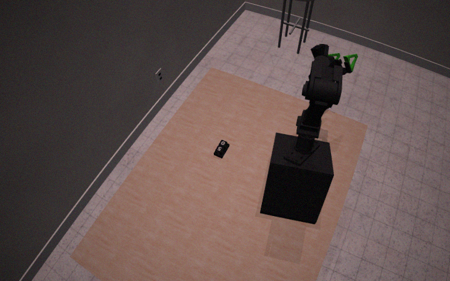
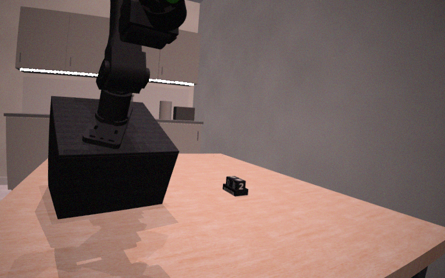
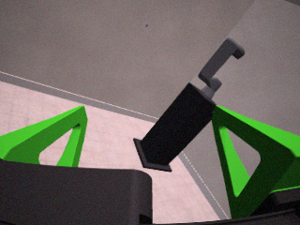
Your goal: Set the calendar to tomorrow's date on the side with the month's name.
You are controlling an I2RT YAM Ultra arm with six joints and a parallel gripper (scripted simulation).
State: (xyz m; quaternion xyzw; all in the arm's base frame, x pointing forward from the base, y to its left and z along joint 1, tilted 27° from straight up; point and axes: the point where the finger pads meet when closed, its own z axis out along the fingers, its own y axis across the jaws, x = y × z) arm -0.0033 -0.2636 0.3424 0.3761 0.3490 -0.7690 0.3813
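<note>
My hand is 460 mm to the right of the black cube, 360 mm above it and 300 mm short of it. The rest, counted from my hand: black tray 480 mm to the left, 380 mm below, 300 mm ahead.
</note>
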